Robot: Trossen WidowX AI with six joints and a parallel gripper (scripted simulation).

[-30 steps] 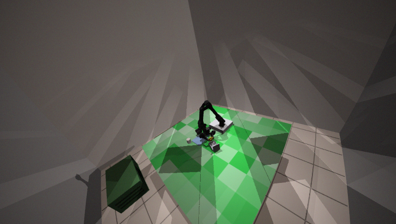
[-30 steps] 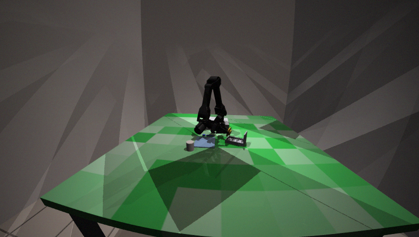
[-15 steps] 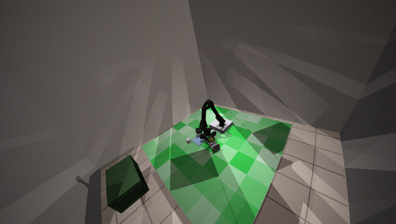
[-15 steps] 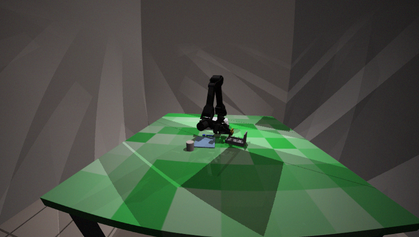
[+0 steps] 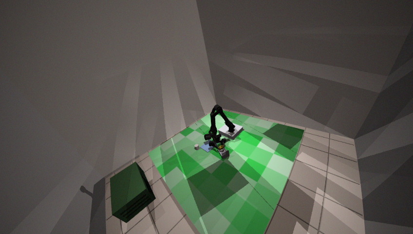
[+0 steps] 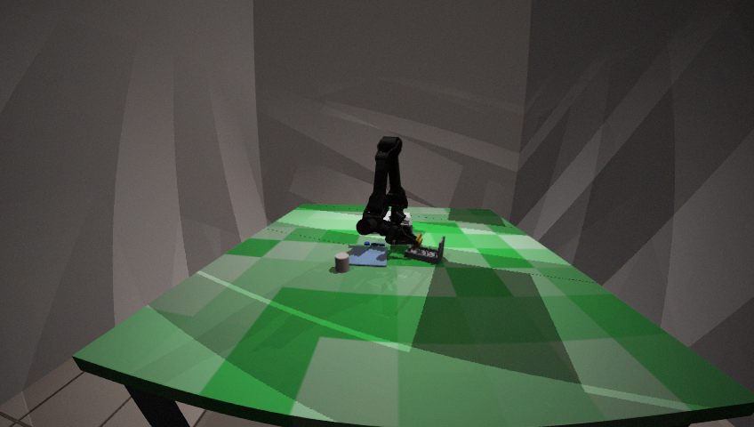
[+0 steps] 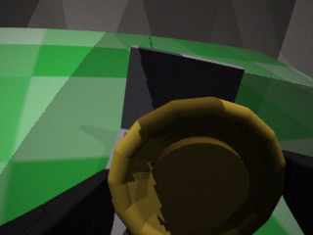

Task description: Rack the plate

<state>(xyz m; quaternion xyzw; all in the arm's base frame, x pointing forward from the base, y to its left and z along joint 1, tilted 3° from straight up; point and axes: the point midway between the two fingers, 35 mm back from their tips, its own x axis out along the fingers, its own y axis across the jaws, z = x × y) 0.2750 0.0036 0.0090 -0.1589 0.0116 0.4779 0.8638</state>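
The grey dish rack is 3 cm below my gripper tip, 2 cm to the left of it and 1 cm ahead of it. Round my gripper tip: blue spoon (16 cm to the right, 12 cm behind, 5 cm below); yellow-brown plate (1 cm to the right); blue mat (18 cm to the right, 5 cm below, 2 cm behind).
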